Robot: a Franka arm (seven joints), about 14 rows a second.
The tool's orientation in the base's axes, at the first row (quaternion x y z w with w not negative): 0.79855 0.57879 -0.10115 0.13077
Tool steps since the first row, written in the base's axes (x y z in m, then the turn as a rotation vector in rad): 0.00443 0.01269 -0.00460 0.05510 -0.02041 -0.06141; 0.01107 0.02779 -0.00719 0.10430 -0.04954 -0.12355; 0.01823 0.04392 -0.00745 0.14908 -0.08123 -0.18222; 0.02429 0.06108 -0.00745 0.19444 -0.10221 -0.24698; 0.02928 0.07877 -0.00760 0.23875 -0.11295 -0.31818
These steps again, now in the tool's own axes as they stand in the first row. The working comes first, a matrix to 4 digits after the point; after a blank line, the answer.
The tool's axes in the first row as the columns of a matrix, in the base's axes (used below as rounded here):
0.3095 0.9508 -0.0102
0.8979 -0.2958 -0.3259
-0.3129 0.0918 -0.9453

0.01420 0.00004 0.00017 0.01794 0.05279 0.06414; 0.03063 0.00165 -0.00237 0.02646 0.10248 0.13187; 0.04741 0.00366 -0.00746 0.03022 0.14905 0.19720; 0.06469 0.00434 -0.01311 0.04568 0.19243 0.26480; 0.08217 0.00384 -0.01879 0.07203 0.23121 0.33515
